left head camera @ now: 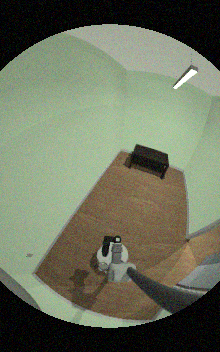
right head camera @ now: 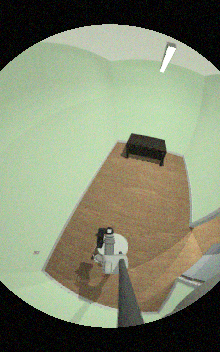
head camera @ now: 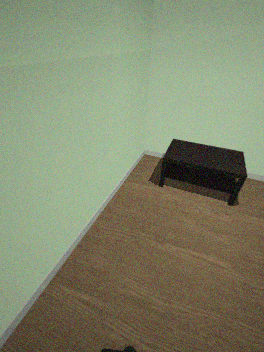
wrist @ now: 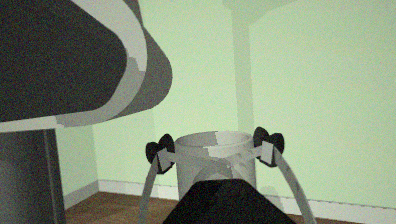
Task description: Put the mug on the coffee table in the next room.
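Observation:
The coffee table [head camera: 206,159] [left head camera: 150,155] [right head camera: 146,143] is black and low, with short legs, and stands at the far end of the room near the corner. Nothing shows on its top. A light grey mug [wrist: 190,167] is upright in the wrist view, its rim up and its lower part hidden by the gripper's dark body. My gripper [wrist: 213,143] is shut on the mug, with a black fingertip pad on each side just below the rim. The mug [left head camera: 103,266] also shows small beside my base in the left head view, far from the table.
A green wall [head camera: 60,150] with a pale baseboard runs along the left side to the far corner. A wooden floor [head camera: 150,260] lies between me and the table. A blue-grey door [left head camera: 207,272] [right head camera: 202,267] is at the lower right, by an opening. My mast [right head camera: 127,295] stands at the bottom.

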